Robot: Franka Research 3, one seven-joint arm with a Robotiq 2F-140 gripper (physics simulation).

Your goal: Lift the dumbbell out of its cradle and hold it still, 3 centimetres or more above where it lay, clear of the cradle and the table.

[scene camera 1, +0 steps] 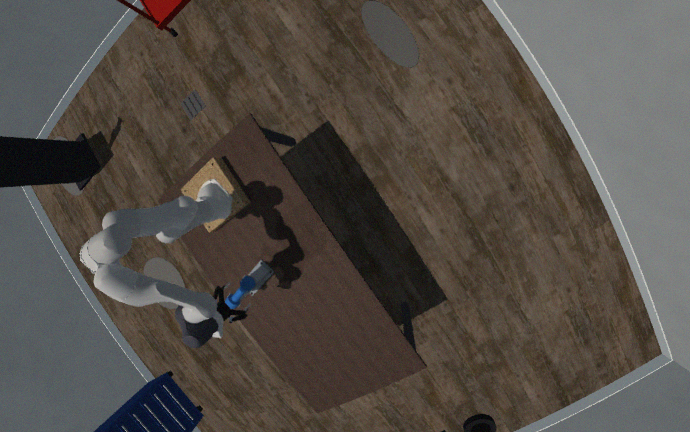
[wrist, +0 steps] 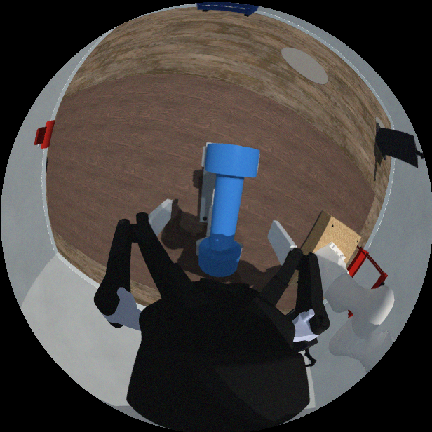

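Observation:
The blue dumbbell (scene camera 1: 247, 282) (wrist: 227, 200) has a round head at each end and lies at the grey cradle (scene camera 1: 262, 274) (wrist: 205, 200). In the wrist view it runs up and down, with its near head in shadow close to the gripper's palm. The cradle shows along the dumbbell's left side; the rest is hidden under it. My gripper (scene camera 1: 237, 298) (wrist: 221, 218) is wide open. Its two pale pads stand left and right of the handle's near end, with a gap on each side, and hold nothing. How high the fingertips are relative to the handle is hard to tell.
The brown table (scene camera 1: 325, 325) (wrist: 125, 125) lies under the cradle. The arm's base stands on a tan board (scene camera 1: 201, 175) (wrist: 342, 231) on this table. A blue slatted item (scene camera 1: 157, 407), a red item (scene camera 1: 162, 7) and a black stand (scene camera 1: 45, 161) are beyond the table.

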